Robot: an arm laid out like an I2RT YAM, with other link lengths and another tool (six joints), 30 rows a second.
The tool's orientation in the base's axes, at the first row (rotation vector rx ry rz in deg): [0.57, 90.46, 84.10]
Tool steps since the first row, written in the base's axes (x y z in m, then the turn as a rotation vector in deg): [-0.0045, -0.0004, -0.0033, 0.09, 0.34, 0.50]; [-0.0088, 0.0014, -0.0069, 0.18, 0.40, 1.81]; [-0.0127, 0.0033, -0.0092, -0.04, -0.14, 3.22]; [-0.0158, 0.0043, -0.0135, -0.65, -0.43, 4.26]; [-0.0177, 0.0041, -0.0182, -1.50, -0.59, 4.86]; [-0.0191, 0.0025, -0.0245, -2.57, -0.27, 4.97]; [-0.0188, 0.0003, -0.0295, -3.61, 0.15, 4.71]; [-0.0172, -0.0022, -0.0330, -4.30, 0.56, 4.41]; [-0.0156, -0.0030, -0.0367, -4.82, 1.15, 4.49]
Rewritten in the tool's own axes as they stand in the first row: [0.0043, -0.0001, -0.0036, -0.16, 0.43, 0.40]; [0.0098, 0.0000, -0.0055, -0.97, 1.42, 0.72]; [0.0145, 0.0009, -0.0068, -2.01, 2.49, 0.41]; [0.0194, -0.0004, -0.0087, -2.47, 3.56, -0.02]; [0.0231, -0.0031, -0.0108, -2.45, 4.46, -0.56]; [0.0268, -0.0076, -0.0139, -1.75, 5.24, -0.96]; [0.0284, -0.0123, -0.0163, -0.77, 5.74, -1.32]; [0.0282, -0.0166, -0.0178, 0.02, 6.01, -1.48]; [0.0291, -0.0206, -0.0181, 0.60, 6.53, -1.33]
